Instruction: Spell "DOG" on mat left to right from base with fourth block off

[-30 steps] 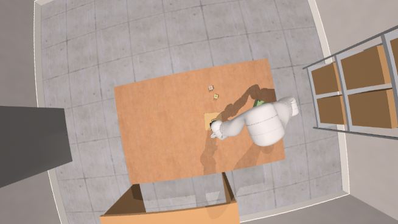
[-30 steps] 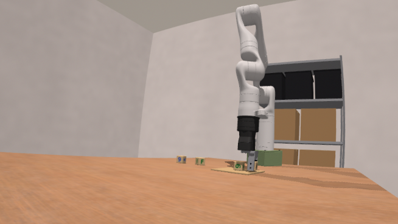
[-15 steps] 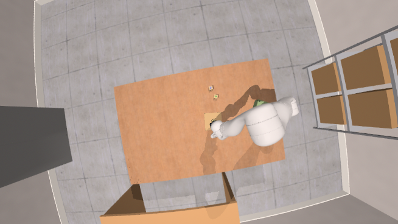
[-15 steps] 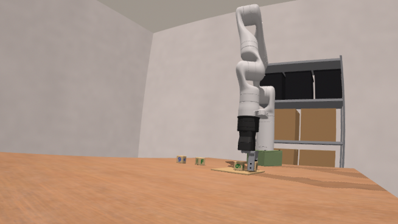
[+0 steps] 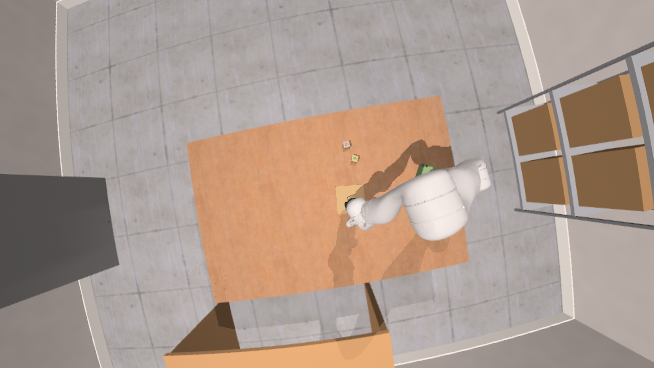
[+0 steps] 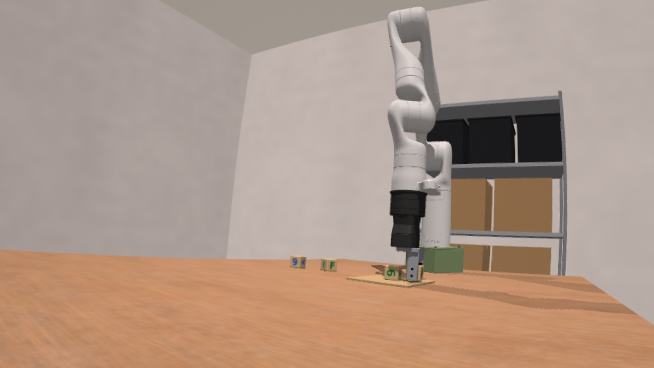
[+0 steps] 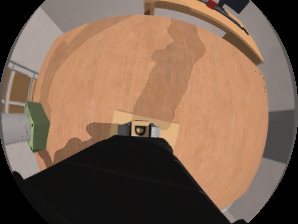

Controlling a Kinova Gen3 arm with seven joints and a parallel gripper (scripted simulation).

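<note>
My gripper is now 50 mm to the left of the wooden block and 10 mm above it. From my hand the other things lie so: green-lettered block 240 mm to the right, 60 mm behind, 10 mm below; tan mat 50 mm to the right, 20 mm below; blue-lettered block 310 mm to the right, 30 mm behind, 10 mm below.
</note>
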